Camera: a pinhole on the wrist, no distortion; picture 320 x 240 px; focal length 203.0 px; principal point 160.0 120.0 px. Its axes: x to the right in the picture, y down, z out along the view. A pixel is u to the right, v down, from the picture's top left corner.
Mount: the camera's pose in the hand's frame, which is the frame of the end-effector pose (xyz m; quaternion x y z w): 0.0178 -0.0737 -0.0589 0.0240 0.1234 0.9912 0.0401
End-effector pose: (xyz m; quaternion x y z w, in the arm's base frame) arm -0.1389 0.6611 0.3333 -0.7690 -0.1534 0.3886 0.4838
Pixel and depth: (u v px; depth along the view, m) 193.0 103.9 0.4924
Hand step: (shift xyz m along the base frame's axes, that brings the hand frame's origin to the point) -0.3396 0.1944 -0.1588
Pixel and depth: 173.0 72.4 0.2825
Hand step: -0.1434 0.1079 -0.1073
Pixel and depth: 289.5 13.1 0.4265
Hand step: -0.4064 -0.0676 -0.2089
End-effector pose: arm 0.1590 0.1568 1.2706 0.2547 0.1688 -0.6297 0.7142
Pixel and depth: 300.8 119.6 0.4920
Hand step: -0.0036 -0.0033 0.5263
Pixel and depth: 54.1 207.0 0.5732
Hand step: -0.1885 -0.5984 0.2281
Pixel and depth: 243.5 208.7 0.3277
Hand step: -0.1593 -0.0936 0.2855
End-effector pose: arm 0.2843 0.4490 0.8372 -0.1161 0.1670 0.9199 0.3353
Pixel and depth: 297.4 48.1 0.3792
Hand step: 0.0137 -0.1318 0.3674
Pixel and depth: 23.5 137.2 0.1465
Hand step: -0.0623 0.1451 0.0219
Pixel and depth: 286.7 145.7 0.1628
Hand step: 0.0753 0.0305 0.1129
